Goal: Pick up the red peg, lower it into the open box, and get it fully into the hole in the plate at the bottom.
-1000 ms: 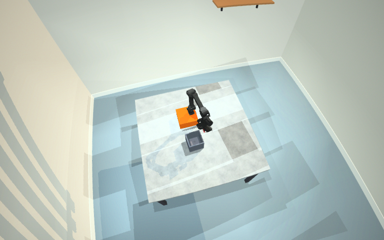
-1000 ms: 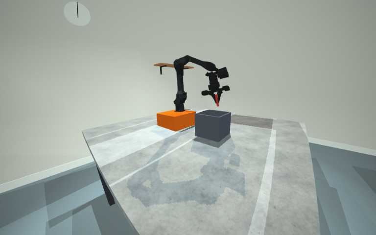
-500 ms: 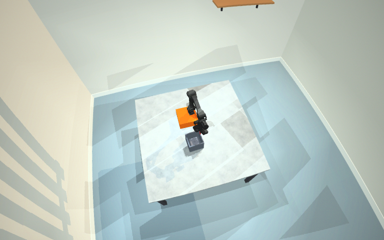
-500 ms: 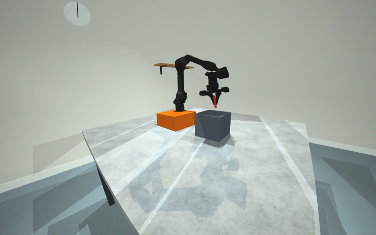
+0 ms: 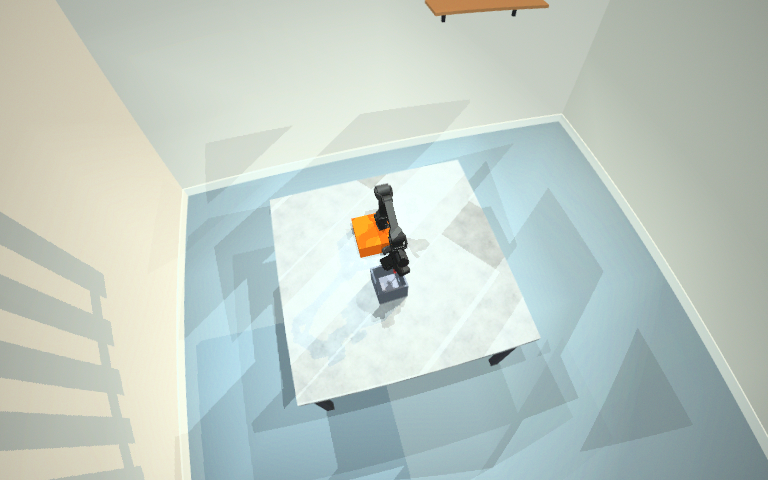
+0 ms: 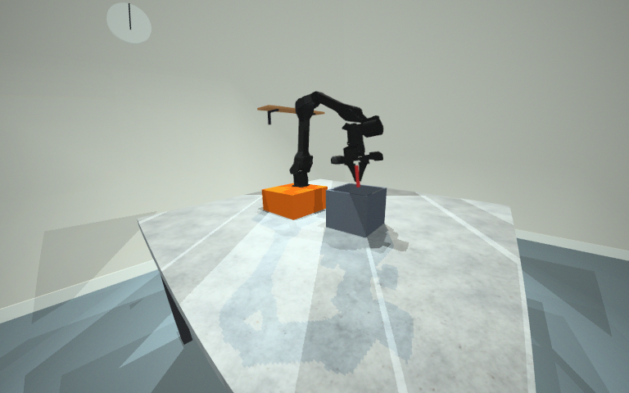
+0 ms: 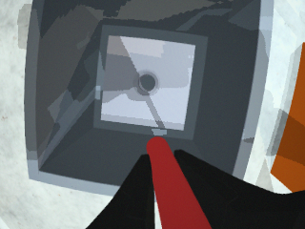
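Now: gripper tip 2 cm below the red peg. From my gripper tip the other things lie so: plate: 2 cm ahead, 4 cm to the right, 11 cm below.
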